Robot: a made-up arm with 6 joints.
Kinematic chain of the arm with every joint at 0, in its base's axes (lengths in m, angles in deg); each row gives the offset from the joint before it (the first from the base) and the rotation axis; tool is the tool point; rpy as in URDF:
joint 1: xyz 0 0 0.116 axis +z
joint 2: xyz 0 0 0 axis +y
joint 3: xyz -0.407 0 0.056 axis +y
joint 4: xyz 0.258 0 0.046 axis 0.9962 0 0.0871
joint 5: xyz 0 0 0 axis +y
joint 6: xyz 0.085 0 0.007 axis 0.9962 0 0.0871
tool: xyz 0 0 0 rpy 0 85 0
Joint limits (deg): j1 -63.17..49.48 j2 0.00..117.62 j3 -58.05..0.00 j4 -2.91..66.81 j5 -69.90..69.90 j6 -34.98..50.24
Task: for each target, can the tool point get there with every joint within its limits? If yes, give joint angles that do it. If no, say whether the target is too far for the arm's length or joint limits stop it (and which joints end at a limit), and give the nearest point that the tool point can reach.
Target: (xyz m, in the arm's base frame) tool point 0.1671 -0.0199 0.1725
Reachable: yes | joints -2.85 97.09 -5.56 32.64 -14.82 -11.24
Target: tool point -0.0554 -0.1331 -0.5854
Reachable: no: joint limits stop it (at a limit: joint 1, joint 2) | nearest point 0.0754 -0.1753 0.1074 | short by 0.706 m
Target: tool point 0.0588 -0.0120 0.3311
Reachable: yes | joints -49.46 41.40 -21.43 46.79 36.10 -21.34
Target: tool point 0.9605 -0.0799 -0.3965
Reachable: no: too far | nearest point 0.4625 -0.0385 0.1867 | short by 0.768 m
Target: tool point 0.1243 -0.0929 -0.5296
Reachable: no: joint limits stop it (at a limit: joint 2) | nearest point 0.1674 -0.1251 0.1045 | short by 0.636 m
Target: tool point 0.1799 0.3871 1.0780
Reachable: no: too far | nearest point 0.1286 0.1567 0.5901 | short by 0.542 m
